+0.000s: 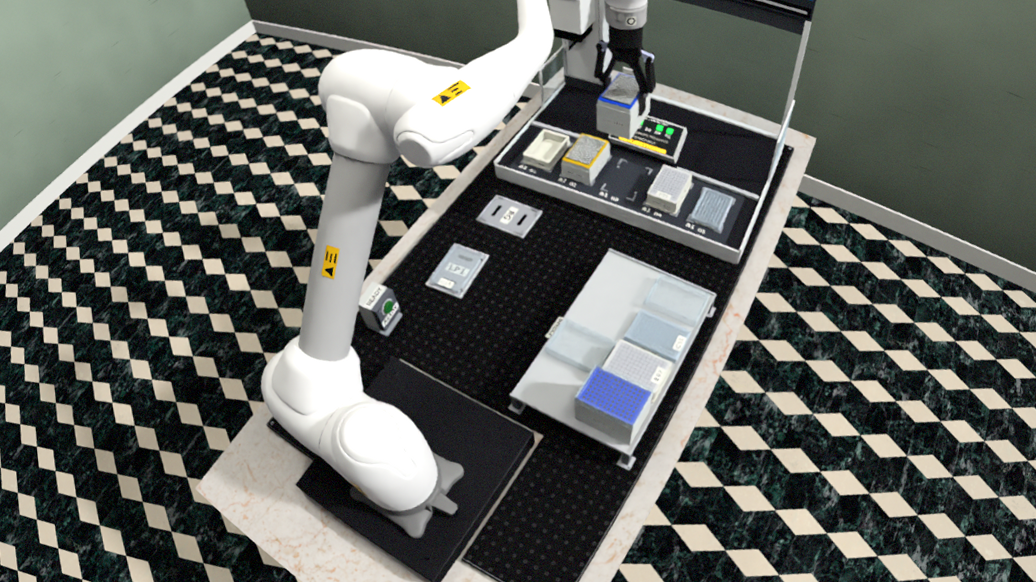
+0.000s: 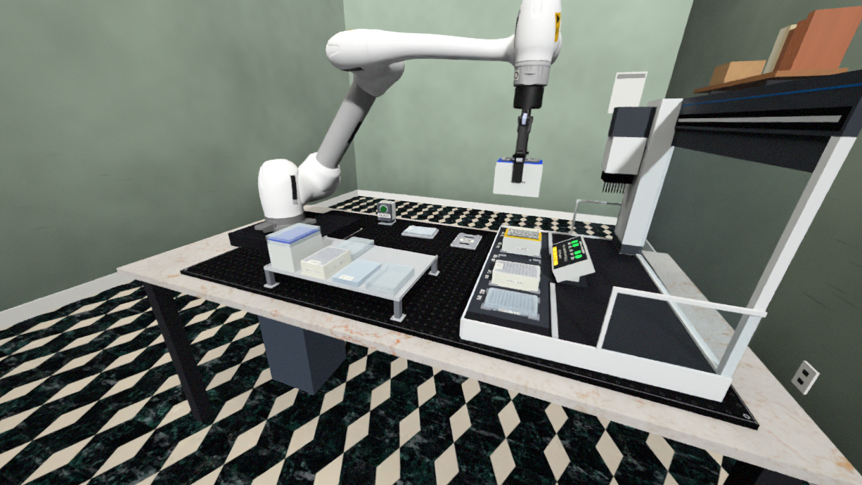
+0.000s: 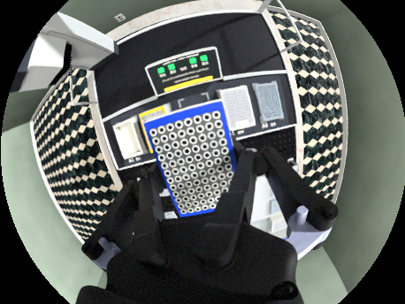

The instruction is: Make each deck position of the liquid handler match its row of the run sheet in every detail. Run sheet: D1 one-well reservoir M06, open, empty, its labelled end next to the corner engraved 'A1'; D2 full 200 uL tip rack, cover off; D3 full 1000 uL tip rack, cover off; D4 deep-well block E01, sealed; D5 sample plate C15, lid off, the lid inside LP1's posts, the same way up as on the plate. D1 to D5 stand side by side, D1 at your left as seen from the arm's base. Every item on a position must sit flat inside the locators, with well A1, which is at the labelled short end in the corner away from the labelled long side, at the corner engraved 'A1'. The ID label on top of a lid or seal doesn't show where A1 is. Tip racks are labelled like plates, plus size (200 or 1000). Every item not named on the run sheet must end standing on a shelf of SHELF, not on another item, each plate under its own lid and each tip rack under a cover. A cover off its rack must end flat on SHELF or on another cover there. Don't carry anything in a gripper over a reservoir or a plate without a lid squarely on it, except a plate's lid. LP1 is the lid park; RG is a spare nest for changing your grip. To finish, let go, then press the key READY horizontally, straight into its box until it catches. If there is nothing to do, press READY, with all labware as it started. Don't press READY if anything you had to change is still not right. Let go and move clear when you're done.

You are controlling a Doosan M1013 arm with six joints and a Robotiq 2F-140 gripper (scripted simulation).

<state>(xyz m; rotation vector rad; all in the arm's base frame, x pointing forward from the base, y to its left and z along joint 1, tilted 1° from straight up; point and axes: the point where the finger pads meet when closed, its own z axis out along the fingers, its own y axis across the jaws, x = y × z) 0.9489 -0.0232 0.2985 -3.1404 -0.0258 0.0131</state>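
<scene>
Now: the yellow-rimmed tip rack 26 cm below my hand, 12 cm to the left of it and 3 cm ahead of it. Also, from my hand: white one-well reservoir: 29 cm below, 25 cm to the left, 3 cm ahead; then clear plate: 29 cm below, 25 cm to the right, 4 cm ahead; then blue-rimmed tip rack: 1 cm to the right, 1 cm behind.
</scene>
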